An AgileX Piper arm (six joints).
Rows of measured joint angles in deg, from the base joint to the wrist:
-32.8 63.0 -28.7 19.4 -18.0 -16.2
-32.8 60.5 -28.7 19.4 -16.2 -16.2
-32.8 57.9 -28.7 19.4 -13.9 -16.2
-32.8 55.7 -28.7 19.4 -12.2 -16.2
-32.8 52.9 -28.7 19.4 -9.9 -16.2
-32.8 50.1 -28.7 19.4 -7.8 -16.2
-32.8 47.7 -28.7 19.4 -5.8 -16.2
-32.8 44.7 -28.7 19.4 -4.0 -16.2
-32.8 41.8 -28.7 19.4 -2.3 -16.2
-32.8 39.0 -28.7 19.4 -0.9 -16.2
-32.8 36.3 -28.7 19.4 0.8 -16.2
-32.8 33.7 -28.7 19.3 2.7 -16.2
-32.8 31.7 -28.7 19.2 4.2 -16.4
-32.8 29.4 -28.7 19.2 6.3 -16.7
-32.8 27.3 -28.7 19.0 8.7 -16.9
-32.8 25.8 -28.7 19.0 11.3 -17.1
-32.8 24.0 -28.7 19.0 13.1 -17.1
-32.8 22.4 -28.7 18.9 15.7 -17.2
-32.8 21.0 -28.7 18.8 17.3 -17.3
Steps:
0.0 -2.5 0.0 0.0 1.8 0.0
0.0 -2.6 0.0 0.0 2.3 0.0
0.0 -2.2 0.0 0.0 1.7 0.0
0.0 -2.8 0.0 0.0 2.3 0.0
0.0 -2.8 0.0 0.0 2.1 0.0
0.0 -2.4 0.0 0.0 2.0 0.0
0.0 -3.0 0.0 0.0 1.8 0.0
0.0 -2.9 0.0 0.0 1.7 0.0
0.0 -2.8 0.0 0.0 1.4 0.0
0.0 -2.7 0.0 0.0 1.7 0.0
0.0 -2.6 0.0 -0.1 1.9 0.0
0.0 -2.0 0.0 -0.1 1.5 -0.2
0.0 -2.3 0.0 0.0 2.1 -0.3
0.0 -2.1 0.0 -0.2 2.4 -0.2
0.0 -1.5 0.0 0.0 2.6 -0.2
0.0 -1.8 0.0 0.0 1.8 0.0
0.0 -1.6 0.0 -0.1 2.6 -0.1
0.0 -1.4 0.0 -0.1 1.6 -0.1

